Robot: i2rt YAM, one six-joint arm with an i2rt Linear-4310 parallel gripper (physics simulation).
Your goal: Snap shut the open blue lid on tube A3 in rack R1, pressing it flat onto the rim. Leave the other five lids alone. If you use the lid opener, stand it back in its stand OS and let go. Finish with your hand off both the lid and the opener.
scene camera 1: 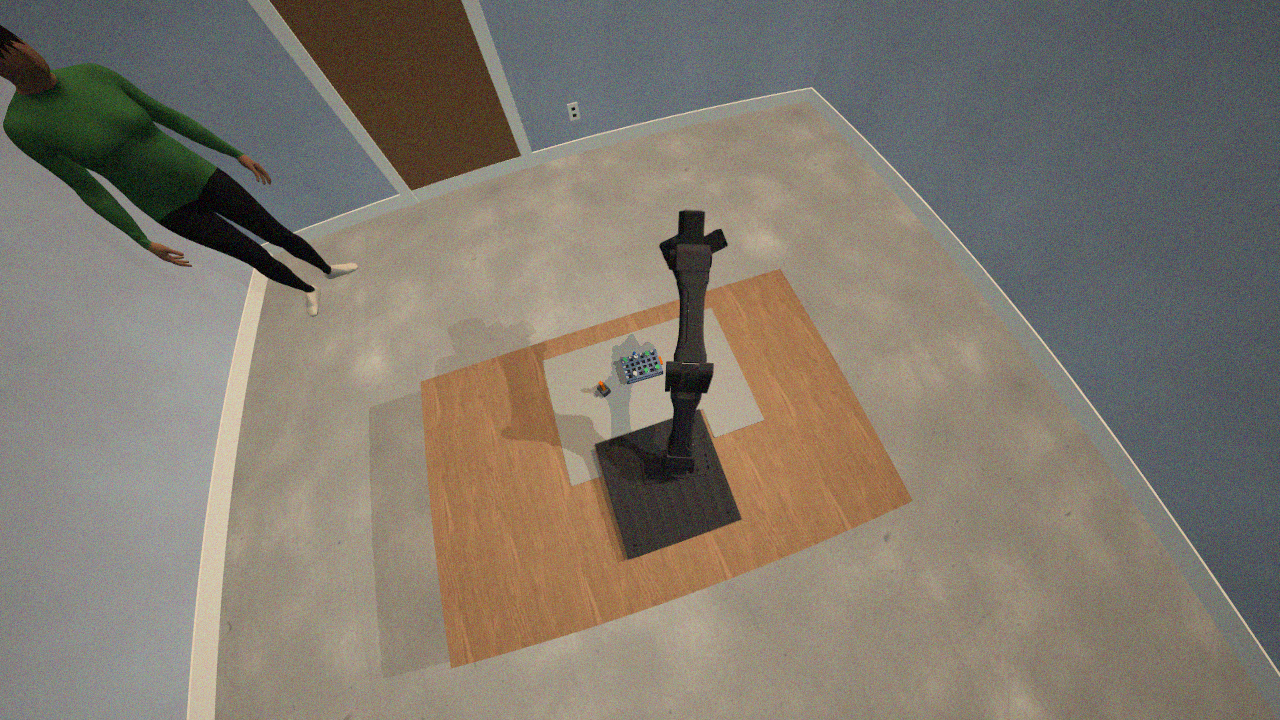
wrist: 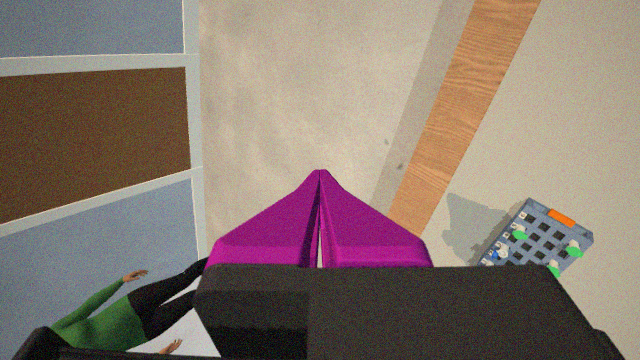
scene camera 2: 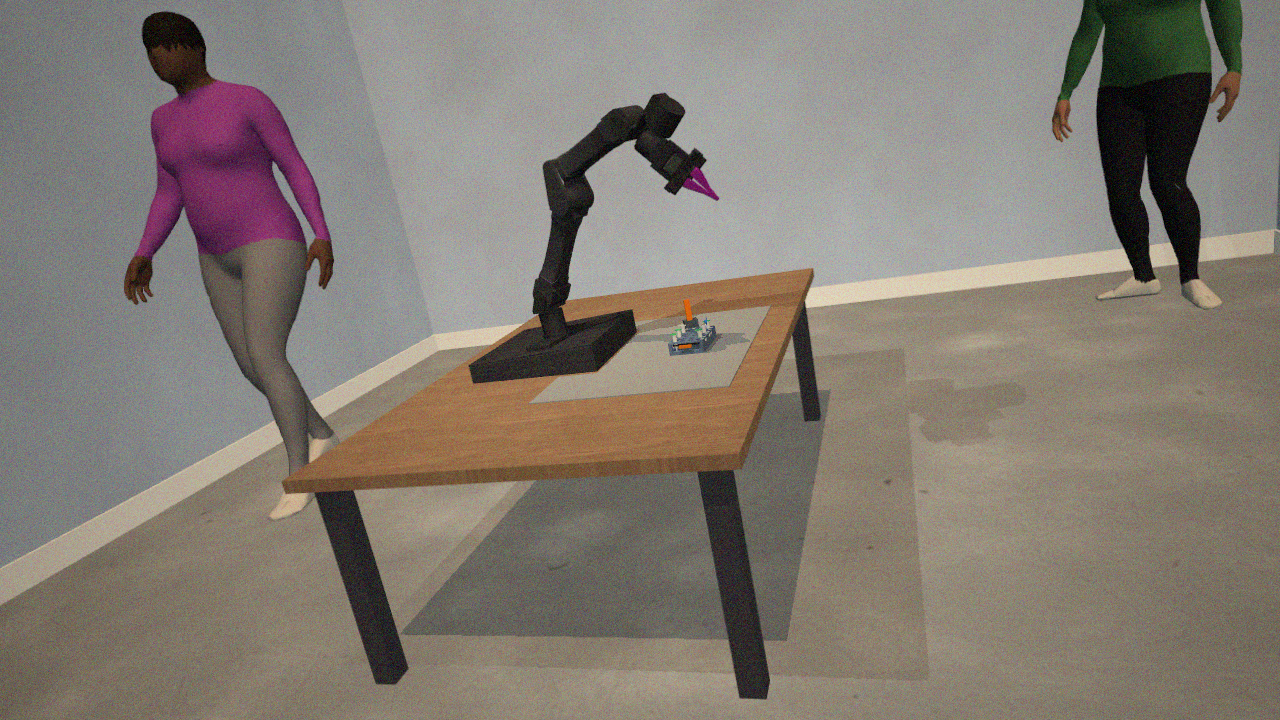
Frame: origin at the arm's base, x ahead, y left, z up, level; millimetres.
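Seen in the pictures: gripper, between the fingertips: (wrist: 320,180) (scene camera 2: 718,199); arm's base, origin of its link: (scene camera 1: 676,466) (scene camera 2: 557,338).
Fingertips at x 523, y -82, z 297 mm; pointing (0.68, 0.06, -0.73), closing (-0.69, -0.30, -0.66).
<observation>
Pixels of each thing's top centre, then the offset from my fingertips to it. Level surfaces: height alone.
- blue tube rack R1, centre of its top: (wrist: 527,266) (scene camera 2: 688,321) (scene camera 1: 642,360) 289 mm down, 172 mm back, 127 mm left
- blue lid, centre of its top: (wrist: 495,256) 294 mm down, 139 mm back, 148 mm left
- orange lid opener, centre of its top: (scene camera 2: 686,299) (scene camera 1: 600,382) 268 mm down, 232 mm back, 269 mm left
- grey mat, height of its surface: 353 mm down
- wooden table, height of its surface: 356 mm down
The blue tube rack R1 (scene camera 1: 642,377) (scene camera 2: 690,345) (wrist: 539,241) stands on the grey mat. In the wrist view the blue lid (wrist: 495,254) stands open beside its white tube (wrist: 502,249) at the rack's left edge. Green lids (wrist: 520,234) (wrist: 574,251) show on other tubes. The orange lid opener (scene camera 1: 601,384) (scene camera 2: 688,310) stands upright in its dark stand OS (scene camera 1: 605,391) beside the rack. My gripper (scene camera 2: 716,197) (wrist: 320,180) is shut and empty, its magenta fingertips touching, high above the table and apart from rack and opener. My gripper's body hides the rack's lower part in the wrist view.
The grey mat (scene camera 1: 586,461) (scene camera 2: 608,385) (wrist: 590,100) lies on the wooden table (scene camera 1: 501,537) (scene camera 2: 537,443) (wrist: 465,95). The black arm base (scene camera 1: 671,523) (scene camera 2: 537,362) stands at the mat's edge. Two people stand on the floor away from the table.
</observation>
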